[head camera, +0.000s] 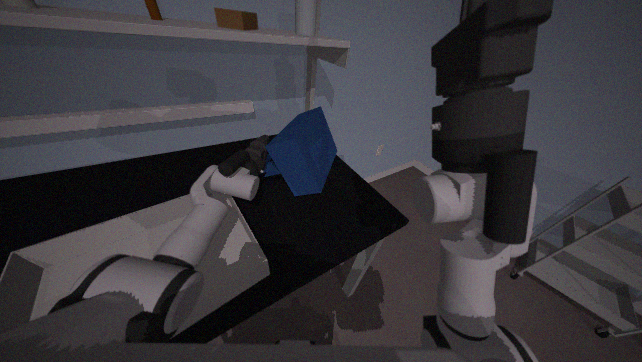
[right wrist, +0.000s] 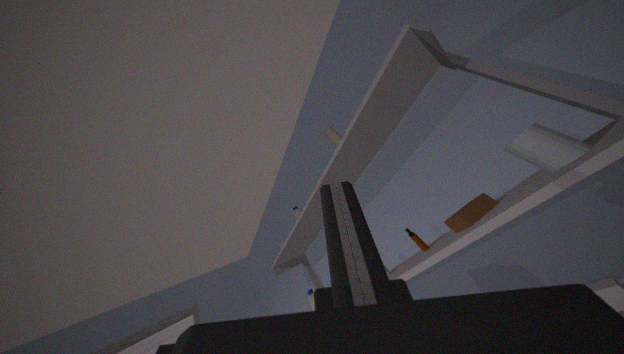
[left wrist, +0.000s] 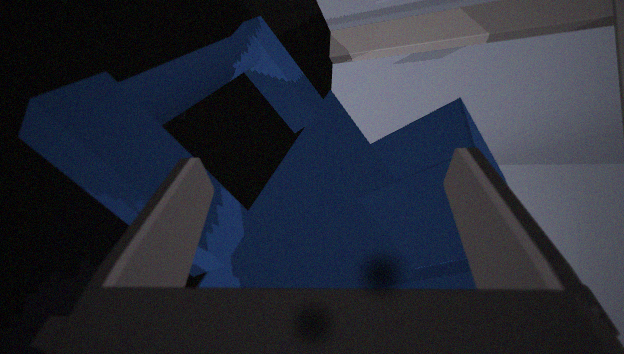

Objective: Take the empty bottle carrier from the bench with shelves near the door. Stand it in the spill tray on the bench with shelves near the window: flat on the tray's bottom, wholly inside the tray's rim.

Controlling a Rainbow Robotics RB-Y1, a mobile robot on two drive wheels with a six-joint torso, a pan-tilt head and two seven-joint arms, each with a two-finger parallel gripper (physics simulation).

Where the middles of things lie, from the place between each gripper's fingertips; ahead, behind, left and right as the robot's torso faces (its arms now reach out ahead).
Scene:
Right now the blue bottle carrier (head camera: 303, 152) is 45 cm below my right hand, 34 cm ahead of it and 19 cm to the left of it. Also, from my right hand: spill tray (head camera: 45, 272) (53 cm below, 50 cm to the left, 10 cm behind).
Right now my left hand is 20 mm short of the blue bottle carrier, 140 mm to the left of it and 10 mm below it. Round my left hand: spill tray (410 mm behind, 160 mm to the left, 70 mm below).

